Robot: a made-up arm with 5 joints. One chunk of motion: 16 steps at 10 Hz.
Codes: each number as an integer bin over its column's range. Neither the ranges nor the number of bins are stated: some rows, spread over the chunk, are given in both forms.
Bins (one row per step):
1: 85 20 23 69 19
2: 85 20 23 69 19
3: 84 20 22 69 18
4: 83 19 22 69 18
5: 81 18 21 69 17
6: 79 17 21 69 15
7: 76 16 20 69 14
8: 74 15 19 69 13
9: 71 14 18 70 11
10: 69 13 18 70 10
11: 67 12 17 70 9
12: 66 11 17 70 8
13: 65 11 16 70 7
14: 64 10 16 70 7
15: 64 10 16 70 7
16: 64 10 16 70 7
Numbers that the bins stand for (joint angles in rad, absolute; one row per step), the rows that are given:
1: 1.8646 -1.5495 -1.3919 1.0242 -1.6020
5: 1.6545 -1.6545 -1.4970 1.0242 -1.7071
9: 1.1293 -1.8646 -1.6545 1.0768 -2.0222
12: 0.8667 -2.0222 -1.7071 1.0768 -2.1798
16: 0.7616 -2.0747 -1.7596 1.0768 -2.2323
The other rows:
2: 1.8646 -1.5495 -1.3919 1.0242 -1.6020
3: 1.8121 -1.5495 -1.4444 1.0242 -1.6545
4: 1.7596 -1.6020 -1.4444 1.0242 -1.6545
6: 1.5495 -1.7071 -1.4970 1.0242 -1.8121
7: 1.3919 -1.7596 -1.5495 1.0242 -1.8646
8: 1.2869 -1.8121 -1.6020 1.0242 -1.9172
10: 1.0242 -1.9172 -1.6545 1.0768 -2.0747
11: 0.9192 -1.9697 -1.7071 1.0768 -2.1273
13: 0.8141 -2.0222 -1.7596 1.0768 -2.2323
14: 0.7616 -2.0747 -1.7596 1.0768 -2.2323
15: 0.7616 -2.0747 -1.7596 1.0768 -2.2323

